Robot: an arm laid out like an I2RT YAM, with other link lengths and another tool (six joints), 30 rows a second.
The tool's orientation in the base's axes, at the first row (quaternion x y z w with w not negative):
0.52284 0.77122 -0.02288 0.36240
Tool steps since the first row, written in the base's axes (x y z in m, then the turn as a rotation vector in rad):
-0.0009 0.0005 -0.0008 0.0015 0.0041 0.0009
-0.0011 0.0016 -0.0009 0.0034 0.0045 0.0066
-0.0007 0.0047 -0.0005 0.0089 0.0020 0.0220
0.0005 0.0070 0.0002 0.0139 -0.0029 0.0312
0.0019 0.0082 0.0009 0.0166 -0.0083 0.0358
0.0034 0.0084 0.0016 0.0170 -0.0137 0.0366
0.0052 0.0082 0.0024 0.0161 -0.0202 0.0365
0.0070 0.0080 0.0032 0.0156 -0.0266 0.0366
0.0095 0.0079 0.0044 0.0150 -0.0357 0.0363
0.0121 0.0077 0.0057 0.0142 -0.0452 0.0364
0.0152 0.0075 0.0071 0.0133 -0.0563 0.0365
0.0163 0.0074 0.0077 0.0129 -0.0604 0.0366
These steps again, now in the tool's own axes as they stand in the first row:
0.0010 -0.0008 -0.0001 0.0024 0.0034 -0.0016
0.0020 -0.0005 -0.0006 -0.0009 0.0071 -0.0049
0.0041 0.0014 -0.0020 -0.0129 0.0158 -0.0123
0.0053 0.0036 -0.0028 -0.0231 0.0209 -0.0143
0.0056 0.0056 -0.0030 -0.0306 0.0222 -0.0140
0.0051 0.0071 -0.0028 -0.0354 0.0204 -0.0122
0.0041 0.0088 -0.0024 -0.0403 0.0167 -0.0099
0.0031 0.0105 -0.0019 -0.0453 0.0134 -0.0076
0.0019 0.0129 -0.0014 -0.0522 0.0087 -0.0039
0.0005 0.0154 -0.0009 -0.0596 0.0038 -0.0005
-0.0011 0.0183 -0.0002 -0.0683 -0.0020 0.0036
-0.0018 0.0194 0.0000 -0.0715 -0.0041 0.0050

